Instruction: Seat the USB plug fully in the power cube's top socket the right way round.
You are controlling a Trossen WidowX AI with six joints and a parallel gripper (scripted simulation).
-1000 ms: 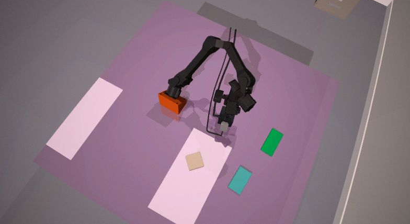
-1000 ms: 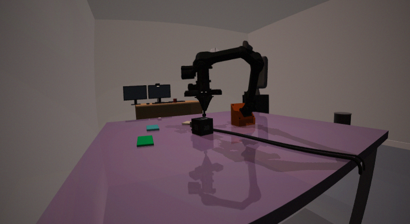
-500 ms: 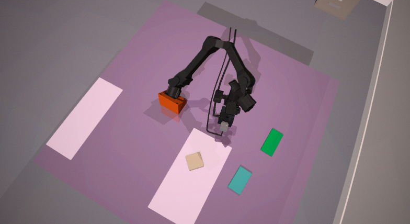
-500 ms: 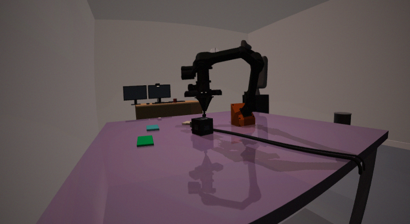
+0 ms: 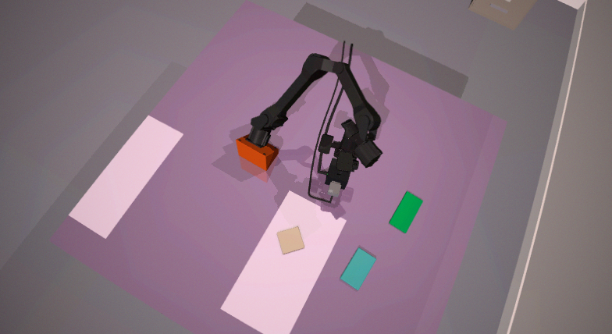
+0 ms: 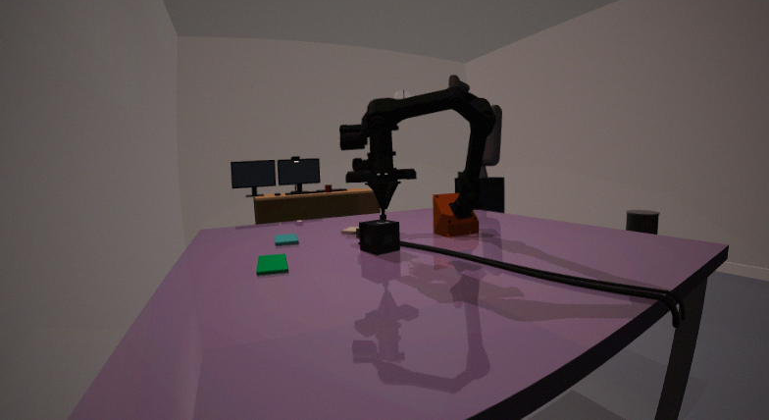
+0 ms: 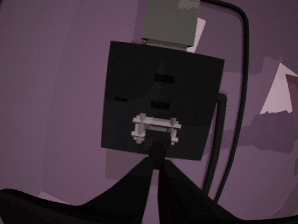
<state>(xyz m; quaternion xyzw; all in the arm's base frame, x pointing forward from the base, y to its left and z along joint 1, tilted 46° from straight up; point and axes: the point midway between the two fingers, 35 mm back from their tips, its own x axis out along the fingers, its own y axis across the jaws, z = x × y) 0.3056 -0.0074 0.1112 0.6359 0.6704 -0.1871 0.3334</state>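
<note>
Right now the usb plug is 20 mm below my gripper tip. The rest, counted from my gripper tip: teal tile 290 mm to the right, 220 mm ahead, 110 mm below; then tan tile 310 mm to the right, 110 mm below, 30 mm behind; then green tile 290 mm ahead, 110 mm below, 20 mm to the right.
</note>
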